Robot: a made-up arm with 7 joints.
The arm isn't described. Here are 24 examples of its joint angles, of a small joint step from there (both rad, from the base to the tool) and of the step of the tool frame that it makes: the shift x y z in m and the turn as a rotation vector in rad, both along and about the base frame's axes.
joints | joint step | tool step
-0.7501 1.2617 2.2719 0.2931 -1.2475 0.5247 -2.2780 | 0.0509 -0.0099 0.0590 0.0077 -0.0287 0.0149 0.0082 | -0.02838 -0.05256 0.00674 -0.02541 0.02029 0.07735
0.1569 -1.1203 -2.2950 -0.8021 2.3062 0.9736 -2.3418 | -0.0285 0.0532 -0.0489 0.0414 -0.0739 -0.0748 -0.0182 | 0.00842 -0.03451 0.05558 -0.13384 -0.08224 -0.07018
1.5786 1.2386 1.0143 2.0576 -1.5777 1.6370 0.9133 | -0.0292 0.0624 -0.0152 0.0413 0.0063 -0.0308 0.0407 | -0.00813 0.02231 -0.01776 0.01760 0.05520 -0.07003
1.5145 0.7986 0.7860 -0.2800 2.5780 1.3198 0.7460 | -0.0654 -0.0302 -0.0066 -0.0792 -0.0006 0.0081 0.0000 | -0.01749 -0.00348 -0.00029 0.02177 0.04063 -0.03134
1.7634 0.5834 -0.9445 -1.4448 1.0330 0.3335 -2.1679 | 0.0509 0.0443 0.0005 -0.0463 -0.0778 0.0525 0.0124 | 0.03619 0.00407 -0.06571 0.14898 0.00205 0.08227
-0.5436 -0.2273 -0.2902 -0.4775 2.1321 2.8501 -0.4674 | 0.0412 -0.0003 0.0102 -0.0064 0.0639 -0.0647 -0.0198 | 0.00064 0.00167 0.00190 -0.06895 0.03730 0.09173
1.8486 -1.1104 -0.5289 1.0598 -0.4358 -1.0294 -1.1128 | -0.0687 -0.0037 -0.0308 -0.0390 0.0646 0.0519 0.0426 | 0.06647 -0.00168 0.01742 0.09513 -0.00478 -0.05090
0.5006 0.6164 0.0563 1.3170 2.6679 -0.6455 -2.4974 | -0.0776 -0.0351 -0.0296 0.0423 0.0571 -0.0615 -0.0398 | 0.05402 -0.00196 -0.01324 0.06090 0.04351 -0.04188
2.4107 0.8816 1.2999 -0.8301 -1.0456 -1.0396 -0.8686 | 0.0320 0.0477 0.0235 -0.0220 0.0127 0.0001 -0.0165 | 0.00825 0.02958 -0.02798 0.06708 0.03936 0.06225
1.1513 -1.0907 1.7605 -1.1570 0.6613 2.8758 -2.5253 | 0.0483 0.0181 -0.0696 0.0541 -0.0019 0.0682 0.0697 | -0.02071 0.03492 0.04722 0.00968 -0.05281 -0.02509
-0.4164 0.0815 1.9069 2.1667 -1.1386 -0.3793 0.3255 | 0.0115 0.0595 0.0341 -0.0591 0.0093 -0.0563 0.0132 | -0.03094 0.01633 0.01877 0.02217 -0.08440 0.00196
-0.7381 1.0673 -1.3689 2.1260 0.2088 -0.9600 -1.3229 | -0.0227 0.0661 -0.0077 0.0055 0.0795 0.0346 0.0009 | -0.00912 0.00973 -0.00006 -0.05799 -0.12692 -0.06207
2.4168 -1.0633 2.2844 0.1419 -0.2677 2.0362 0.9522 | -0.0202 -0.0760 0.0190 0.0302 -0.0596 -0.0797 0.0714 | -0.00715 0.03208 -0.04708 0.01349 -0.00804 0.06574
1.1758 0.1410 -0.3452 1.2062 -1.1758 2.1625 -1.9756 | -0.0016 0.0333 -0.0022 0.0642 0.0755 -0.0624 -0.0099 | 0.00963 -0.00920 0.00079 0.02516 0.10989 -0.02034
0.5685 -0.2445 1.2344 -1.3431 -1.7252 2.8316 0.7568 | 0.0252 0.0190 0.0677 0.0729 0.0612 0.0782 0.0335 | 0.05318 0.00425 0.01270 -0.06982 -0.12704 0.07104
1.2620 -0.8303 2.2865 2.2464 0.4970 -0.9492 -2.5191 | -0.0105 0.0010 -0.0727 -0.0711 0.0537 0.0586 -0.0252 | -0.03920 0.03985 0.02135 -0.12817 -0.00947 -0.14930
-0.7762 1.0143 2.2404 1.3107 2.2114 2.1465 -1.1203 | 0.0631 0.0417 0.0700 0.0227 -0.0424 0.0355 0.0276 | -0.04431 -0.02826 -0.03649 -0.07119 -0.02812 0.06282
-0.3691 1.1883 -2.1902 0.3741 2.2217 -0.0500 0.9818 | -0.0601 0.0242 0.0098 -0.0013 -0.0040 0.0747 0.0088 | -0.00446 0.06517 -0.03135 -0.02005 -0.09306 -0.05263
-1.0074 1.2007 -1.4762 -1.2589 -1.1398 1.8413 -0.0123 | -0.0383 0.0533 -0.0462 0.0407 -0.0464 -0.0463 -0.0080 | 0.00637 0.01694 0.02174 -0.07586 -0.09546 0.01221
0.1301 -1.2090 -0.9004 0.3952 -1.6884 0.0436 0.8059 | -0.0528 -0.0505 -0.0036 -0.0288 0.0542 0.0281 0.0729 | 0.00526 -0.04062 -0.03891 0.03226 0.00074 0.04736
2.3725 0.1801 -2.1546 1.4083 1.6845 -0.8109 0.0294 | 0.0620 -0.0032 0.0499 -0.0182 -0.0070 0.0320 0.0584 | -0.03187 0.06616 0.01557 -0.04843 0.00870 0.08442
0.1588 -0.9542 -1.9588 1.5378 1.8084 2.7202 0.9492 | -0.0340 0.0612 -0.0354 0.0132 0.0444 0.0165 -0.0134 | -0.03873 -0.01203 0.01555 -0.01506 -0.11218 -0.07150
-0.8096 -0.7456 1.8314 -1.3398 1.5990 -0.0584 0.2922 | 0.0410 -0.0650 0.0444 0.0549 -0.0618 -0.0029 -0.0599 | 0.09746 -0.03583 -0.03677 0.09266 0.07650 0.06744
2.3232 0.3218 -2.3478 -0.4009 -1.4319 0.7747 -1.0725 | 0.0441 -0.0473 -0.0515 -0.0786 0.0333 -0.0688 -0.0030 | -0.07350 0.04330 -0.02094 0.01089 -0.09876 0.02593
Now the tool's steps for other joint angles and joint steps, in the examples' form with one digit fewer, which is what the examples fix.
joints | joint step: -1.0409 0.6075 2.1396 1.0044 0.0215 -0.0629 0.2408 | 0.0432 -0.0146 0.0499 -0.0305 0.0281 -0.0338 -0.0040
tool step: -0.0517 -0.0032 0.0073 -0.0012 0.0595 0.0928
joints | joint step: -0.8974 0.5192 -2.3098 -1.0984 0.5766 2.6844 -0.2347 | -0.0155 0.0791 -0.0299 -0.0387 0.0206 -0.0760 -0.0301
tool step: -0.0077 0.0236 -0.0199 -0.0401 -0.1034 -0.0334
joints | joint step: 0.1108 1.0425 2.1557 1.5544 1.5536 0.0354 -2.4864 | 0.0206 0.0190 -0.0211 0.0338 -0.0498 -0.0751 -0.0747
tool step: 0.0135 -0.0046 -0.0141 -0.0155 -0.0423 0.0998
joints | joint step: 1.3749 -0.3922 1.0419 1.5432 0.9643 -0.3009 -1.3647 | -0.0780 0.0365 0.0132 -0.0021 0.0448 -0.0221 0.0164
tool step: 0.0311 0.0047 0.0187 -0.0070 0.0104 -0.0554
